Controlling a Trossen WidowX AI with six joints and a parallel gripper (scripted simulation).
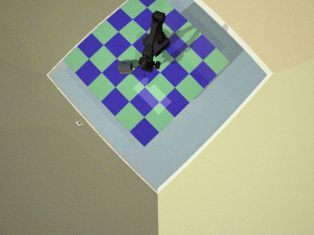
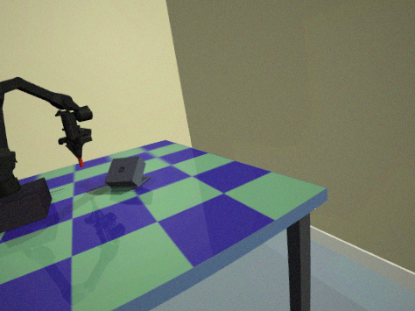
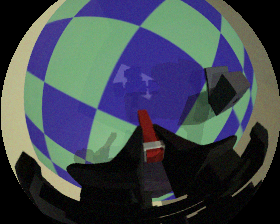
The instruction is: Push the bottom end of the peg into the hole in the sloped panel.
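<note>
My gripper tip is now 15 cm short of the grey sloped panel, 21 cm to the left of it and 7 cm above it. The rest, counted from my gripper tip: red peg 2 cm above.
</note>
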